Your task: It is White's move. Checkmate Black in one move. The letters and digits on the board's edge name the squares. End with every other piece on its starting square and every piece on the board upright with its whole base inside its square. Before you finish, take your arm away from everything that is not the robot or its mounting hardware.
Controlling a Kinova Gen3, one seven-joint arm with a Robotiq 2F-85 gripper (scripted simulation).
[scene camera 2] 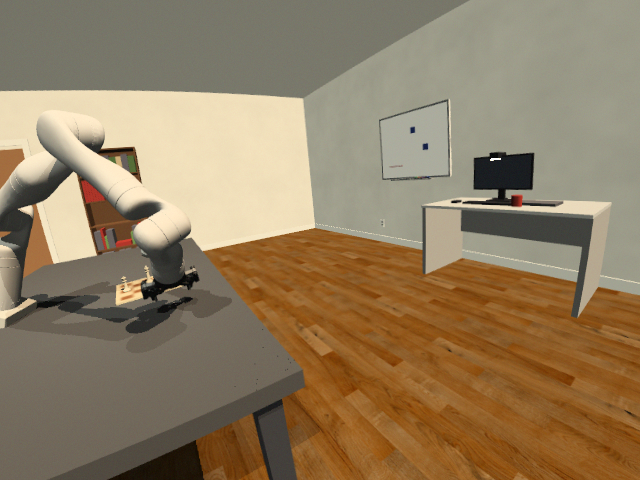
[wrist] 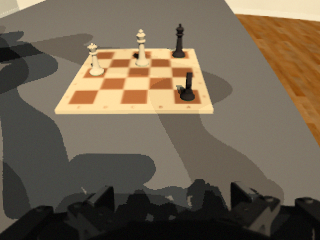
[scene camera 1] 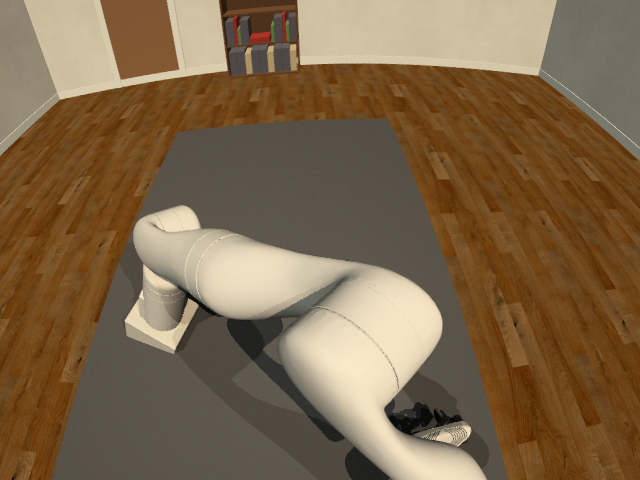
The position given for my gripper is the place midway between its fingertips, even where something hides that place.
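Note:
From the wrist camera I can see my gripper (wrist: pixel 172 198). The same view also gives me a wooden chessboard (wrist: pixel 124 88).

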